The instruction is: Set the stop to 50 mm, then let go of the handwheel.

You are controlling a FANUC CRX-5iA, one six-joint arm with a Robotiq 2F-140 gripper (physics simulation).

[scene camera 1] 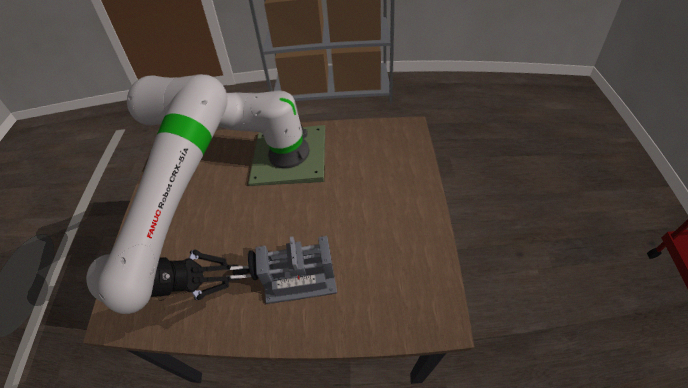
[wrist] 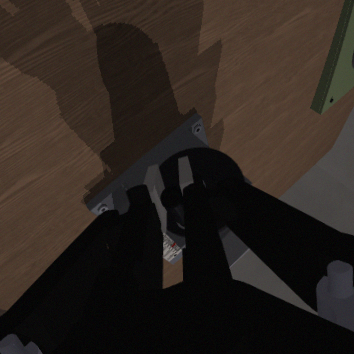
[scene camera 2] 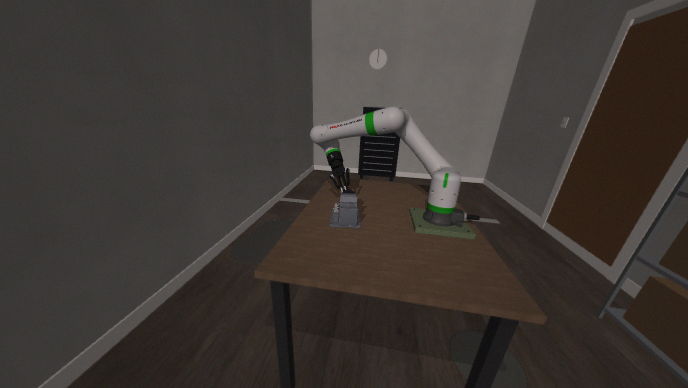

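Seen in the pictures: gripper, fingertip midpoint: [scene camera 1: 248, 271] [wrist: 171, 176]; arm's base, link origin: [scene camera 1: 289, 153] [scene camera 2: 438, 219].
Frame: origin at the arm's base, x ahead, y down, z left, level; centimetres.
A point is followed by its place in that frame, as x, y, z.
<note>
The stop fixture, a grey block on a base plate [scene camera 1: 327, 289] @(51.0, 1.0, 17.5) [scene camera 2: 345, 226] @(44.3, 1.4, 18.5), stands near the table's front edge. Its stop carriage [scene camera 1: 295, 255] @(46.6, -10.0, 10.0) sits on rods near mid-travel between the end blocks. A white scale [scene camera 1: 296, 282] @(51.3, -3.6, 9.7) [wrist: 170, 251] @(50.5, -3.5, 12.2) with a small red pointer [scene camera 1: 298, 277] @(49.9, -3.7, 10.1) [wrist: 173, 245] @(50.0, -3.7, 10.2) runs along its front; the pointer stands a little right of the scale's middle in scene camera 1, the numbers too small to read. The black handwheel [scene camera 1: 252, 265] @(49.3, -8.5, -1.6) [wrist: 215, 160] @(44.9, -4.9, -3.4) is at the left end. My gripper [scene camera 1: 239, 271] @(49.0, -4.1, -4.1) [scene camera 2: 343, 189] @(49.0, -4.1, -4.1) [wrist: 171, 176] @(49.0, -4.1, -4.1) is shut on the handwheel's knob [wrist: 171, 196] @(51.2, -7.3, -7.2), partly hidden by the fingers.
The arm's green mounting plate [scene camera 1: 315, 162] @(5.2, -0.5, 10.1) [scene camera 2: 445, 232] @(-1.4, 0.1, 12.5) is at the table's back. A shelf rack [scene camera 1: 300, 49] with brown boxes stands behind the table. A red cart [scene camera 1: 677, 250] is far right in scene camera 1. A black cabinet [scene camera 2: 378, 160] stands beyond the table.
</note>
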